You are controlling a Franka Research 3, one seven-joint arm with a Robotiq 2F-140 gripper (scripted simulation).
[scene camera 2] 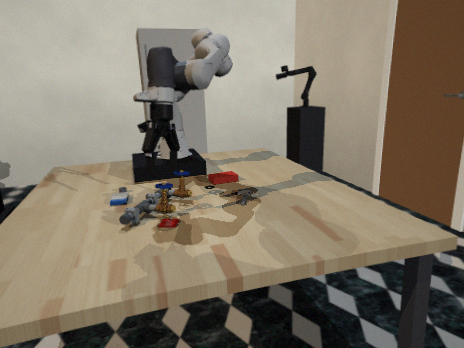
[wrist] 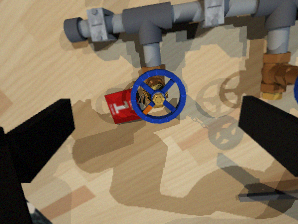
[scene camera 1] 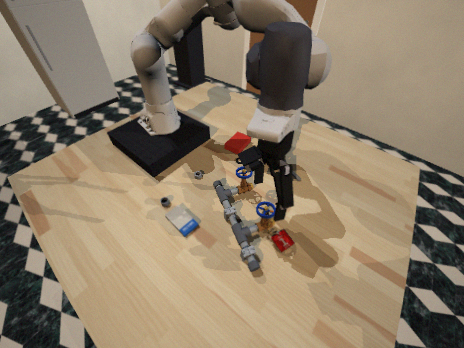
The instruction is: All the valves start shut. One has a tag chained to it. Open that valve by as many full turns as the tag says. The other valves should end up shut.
In view: my gripper point(scene camera 1: 267, 199), a red tag point(wrist: 119, 103) and a valve handwheel point(wrist: 177, 110).
My gripper also shows in scene camera 2 point(scene camera 2: 162, 171) and in the wrist view point(wrist: 157, 112).
